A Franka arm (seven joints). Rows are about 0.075 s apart.
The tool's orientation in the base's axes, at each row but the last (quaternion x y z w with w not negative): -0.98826, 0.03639, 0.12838, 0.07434; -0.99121, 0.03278, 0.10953, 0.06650; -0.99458, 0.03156, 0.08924, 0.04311; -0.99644, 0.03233, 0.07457, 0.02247; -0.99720, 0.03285, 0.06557, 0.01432; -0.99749, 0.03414, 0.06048, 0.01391; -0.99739, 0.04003, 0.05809, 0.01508; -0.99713, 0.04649, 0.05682, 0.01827; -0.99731, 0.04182, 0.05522, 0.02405; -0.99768, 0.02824, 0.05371, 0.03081; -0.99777, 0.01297, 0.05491, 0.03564
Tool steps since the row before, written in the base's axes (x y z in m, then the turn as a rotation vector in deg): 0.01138, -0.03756, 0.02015, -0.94, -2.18, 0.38; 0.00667, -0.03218, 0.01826, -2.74, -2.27, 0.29; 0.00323, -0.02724, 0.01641, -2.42, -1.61, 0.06; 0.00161, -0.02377, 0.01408, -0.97, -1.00, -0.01; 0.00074, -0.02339, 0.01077, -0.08, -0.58, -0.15; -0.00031, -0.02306, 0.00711, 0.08, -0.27, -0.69; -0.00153, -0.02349, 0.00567, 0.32, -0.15, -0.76; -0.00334, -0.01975, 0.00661, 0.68, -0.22, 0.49; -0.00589, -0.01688, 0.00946, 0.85, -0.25, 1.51; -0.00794, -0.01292, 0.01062, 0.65, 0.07, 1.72; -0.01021, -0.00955, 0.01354, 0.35, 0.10, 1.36
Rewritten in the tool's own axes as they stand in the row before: 0.00774, 0.03324, -0.02796, -0.89, 2.18, -0.47; 0.00407, 0.02902, -0.02355, -2.62, 2.43, -0.01; 0.00171, 0.02554, -0.01914, -2.30, 1.77, 0.22; 0.00093, 0.02302, -0.01533, -0.89, 1.06, 0.10; 0.00080, 0.02302, -0.01154, -0.02, 0.59, 0.14; 0.00036, 0.02285, -0.00775, 0.18, 0.28, 0.67; -0.00034, 0.02338, -0.00627, 0.42, 0.14, 0.71; -0.00227, 0.01976, -0.00701, 0.64, 0.14, -0.57; -0.00553, 0.01690, -0.00964, 0.69, 0.11, -1.60; -0.00835, 0.01273, -0.01053, 0.45, -0.21, -1.77; -0.01143, 0.00888, -0.01301, 0.20, -0.20, -1.38
